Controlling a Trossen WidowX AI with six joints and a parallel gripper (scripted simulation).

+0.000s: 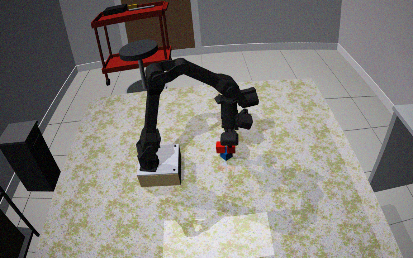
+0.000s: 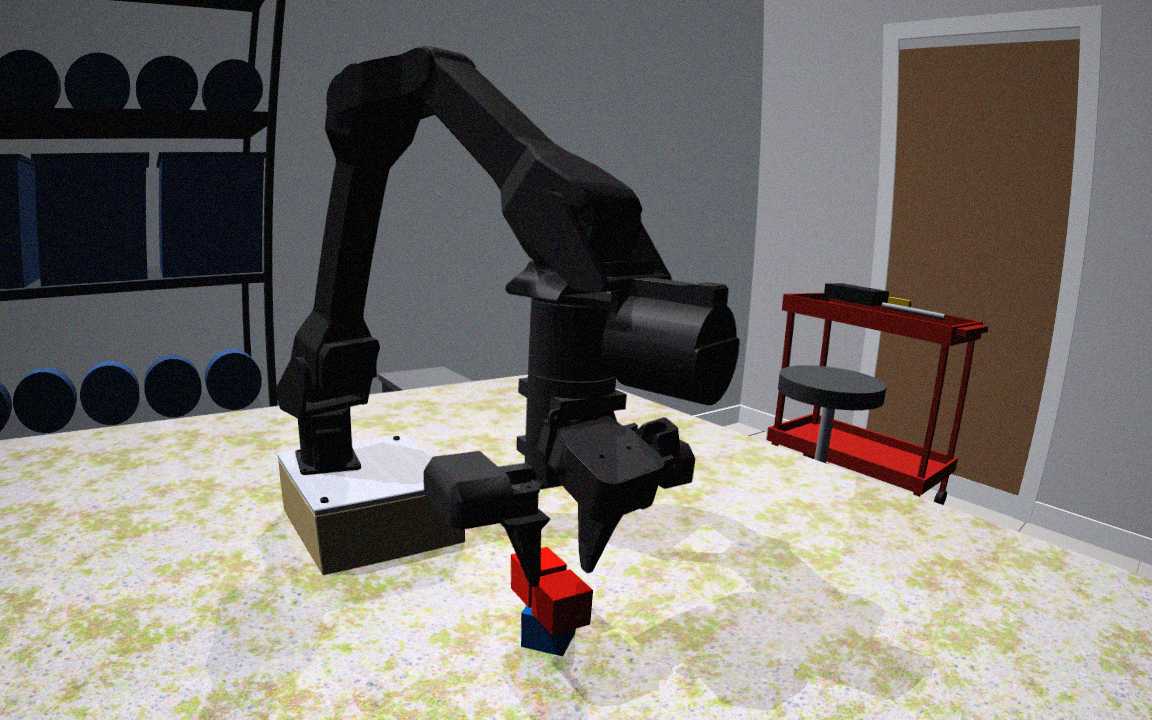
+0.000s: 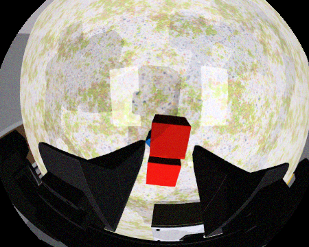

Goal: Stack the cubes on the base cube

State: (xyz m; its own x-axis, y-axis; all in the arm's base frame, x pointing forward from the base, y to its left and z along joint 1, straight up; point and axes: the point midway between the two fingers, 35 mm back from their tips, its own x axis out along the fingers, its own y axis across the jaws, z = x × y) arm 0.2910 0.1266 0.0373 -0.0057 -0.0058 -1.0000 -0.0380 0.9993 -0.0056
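My gripper tip is 50 mm above the blue cube and 20 mm past it.
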